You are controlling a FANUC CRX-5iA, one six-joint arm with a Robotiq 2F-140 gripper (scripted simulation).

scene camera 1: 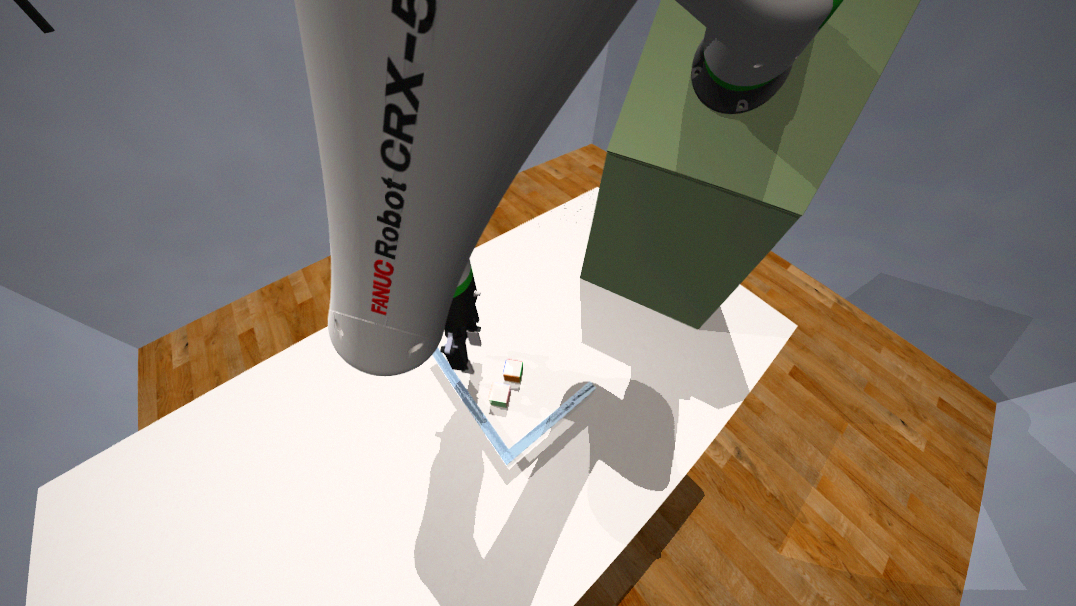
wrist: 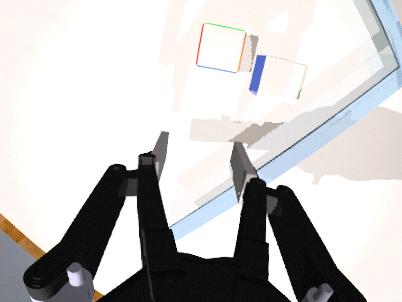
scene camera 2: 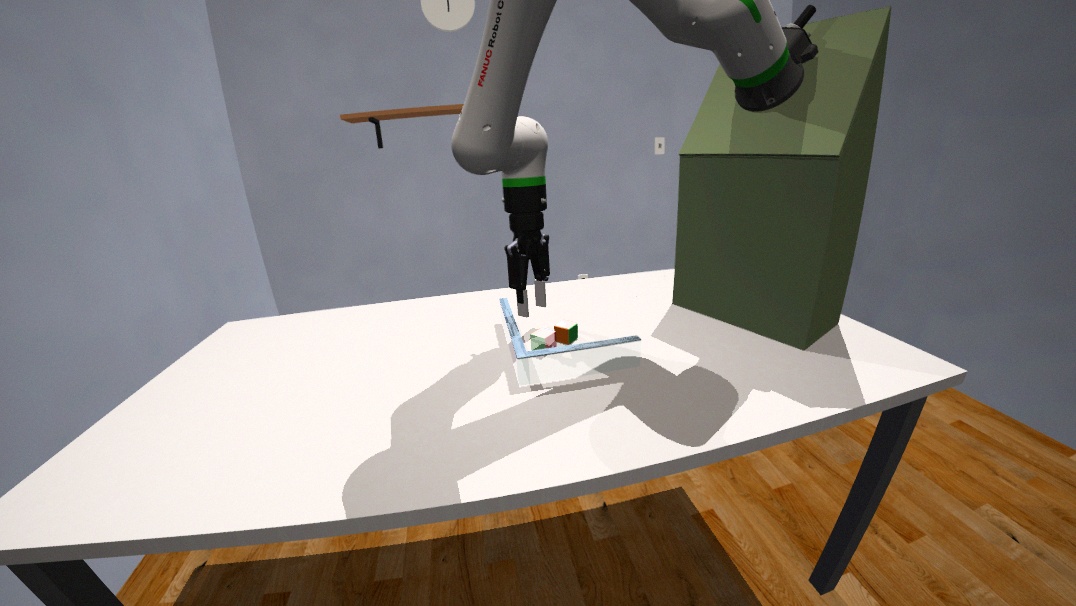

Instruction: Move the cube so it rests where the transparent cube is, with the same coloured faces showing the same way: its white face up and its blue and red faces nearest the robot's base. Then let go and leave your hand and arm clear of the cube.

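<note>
A transparent cube is visible in the pictures, as is the gripper. Scene camera 1 and the wrist view also show the gripper.
</note>
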